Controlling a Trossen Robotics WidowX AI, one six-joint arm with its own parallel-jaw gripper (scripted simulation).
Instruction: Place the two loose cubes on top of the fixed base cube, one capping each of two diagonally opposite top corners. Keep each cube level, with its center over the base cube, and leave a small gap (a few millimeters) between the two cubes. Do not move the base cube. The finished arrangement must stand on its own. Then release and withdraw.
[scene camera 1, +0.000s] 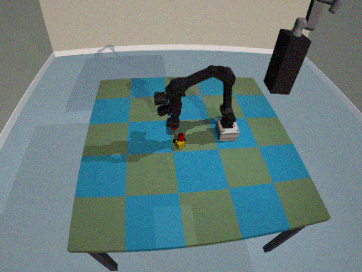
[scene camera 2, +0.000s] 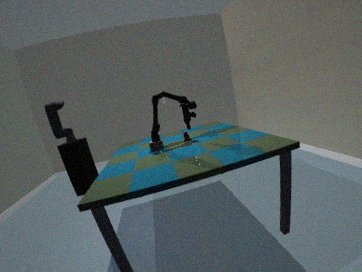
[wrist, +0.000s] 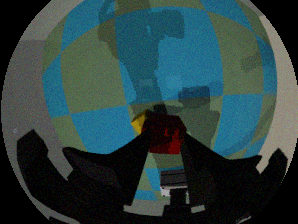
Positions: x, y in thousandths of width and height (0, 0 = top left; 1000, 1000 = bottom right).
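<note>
A red cube is carried by my gripper (wrist: 555, 596).
</note>
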